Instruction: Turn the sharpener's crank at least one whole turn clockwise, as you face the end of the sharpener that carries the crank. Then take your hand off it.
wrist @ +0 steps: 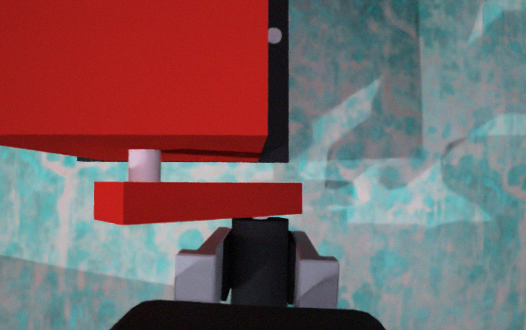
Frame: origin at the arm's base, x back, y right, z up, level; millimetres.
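Where they show: gripper, between the fingertips: [260, 254].
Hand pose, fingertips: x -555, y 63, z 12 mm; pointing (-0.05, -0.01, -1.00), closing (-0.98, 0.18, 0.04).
Note:
Each offset is from my fingertips to the top centre of the thing. "spot": to the spot under its first point.
The sharpener's red body {spot: dy -59, dx +21, dz +96 mm} [135, 65] fills the upper left of the wrist view. A pale round shaft {dy -40, dx +33, dz +55 mm} [144, 166] comes out of its near end and joins the left part of the red crank arm [200, 201]. The crank arm reaches to the right of the shaft. The black crank handle {spot: dy -3, dx +0, dz +29 mm} [260, 260] stands off the arm's right part, toward the camera. My gripper [260, 254] is shut on the black handle, with one grey finger on each side of it. The far side of the sharpener is out of the frame.
The sharpener's black base {spot: dy -72, dx -19, dz -24 mm} [278, 95] shows along the body's right side, with a small pale round spot on it. The surface below [470, 280] is mottled teal and grey, with shadows across it.

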